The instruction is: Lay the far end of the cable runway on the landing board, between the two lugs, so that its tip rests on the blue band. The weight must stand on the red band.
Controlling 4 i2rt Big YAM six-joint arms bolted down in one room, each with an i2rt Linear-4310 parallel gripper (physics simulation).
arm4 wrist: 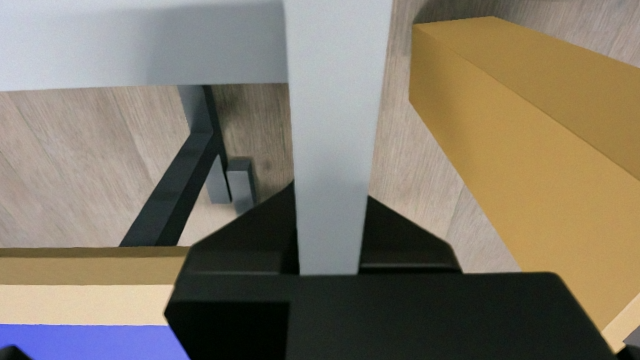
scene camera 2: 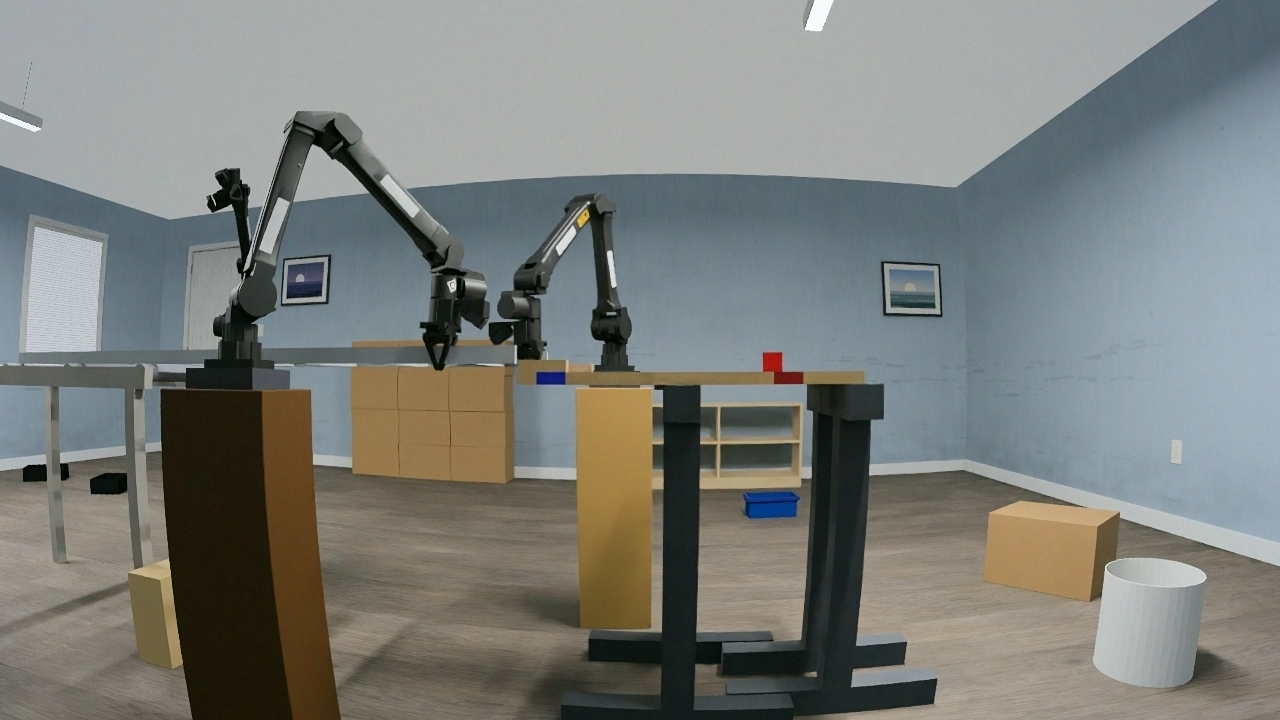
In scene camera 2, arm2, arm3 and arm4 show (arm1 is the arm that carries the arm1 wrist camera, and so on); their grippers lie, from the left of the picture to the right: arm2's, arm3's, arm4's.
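Note:
The grey cable runway [arm4 wrist: 145, 55] [scene camera 2: 295, 355] stretches left from beside the landing board [arm4 wrist: 75, 305] [scene camera 2: 662, 377]. Its narrow grey bar [arm4 wrist: 337, 100] runs between the fingers of arm4's gripper [arm4 wrist: 331, 192] [scene camera 2: 531, 355], which is shut on it; the hand hides the bar's end. The blue band [arm4 wrist: 75, 342] [scene camera 2: 550, 377] is at the board's left; a lug [scene camera 2: 541, 365] stands above it. The red weight [scene camera 2: 772, 360] stands near the red band [scene camera 2: 788, 377]; exact contact is unclear. Arm3's gripper [scene camera 2: 438, 365] points down at the runway; its grip is unclear. Arm2's fingers cannot be made out.
Dark trestle legs [arm4 wrist: 172, 187] [scene camera 2: 680, 537] carry the board. Arm4's yellow pedestal [arm4 wrist: 530, 150] [scene camera 2: 614, 510] stands behind it in the scene view. Arm3's brown pedestal [scene camera 2: 214, 537] stands left. A metal frame [scene camera 2: 136, 465] stands at far left, stacked cartons [scene camera 2: 432, 425] behind.

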